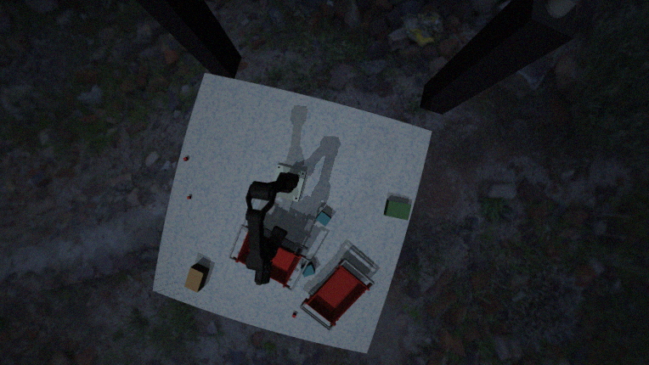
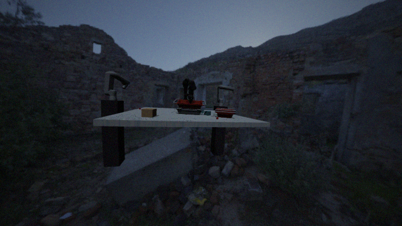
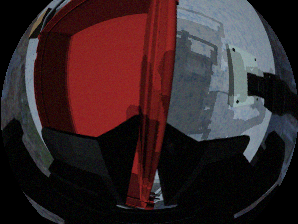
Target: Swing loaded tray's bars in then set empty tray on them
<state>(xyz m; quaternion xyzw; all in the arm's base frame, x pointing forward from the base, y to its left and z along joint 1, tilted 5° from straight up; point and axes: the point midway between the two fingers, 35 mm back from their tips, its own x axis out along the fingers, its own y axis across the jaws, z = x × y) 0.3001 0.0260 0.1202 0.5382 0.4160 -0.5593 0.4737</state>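
Right now my gripper tip is 80 mm short of the red plastic tray, 20 mm to the left of it and 20 mm below it. Round my gripper tip: green block (550 mm to the left, 290 mm behind, 90 mm below); then tan block (390 mm to the right, 350 mm ahead, 80 mm below).
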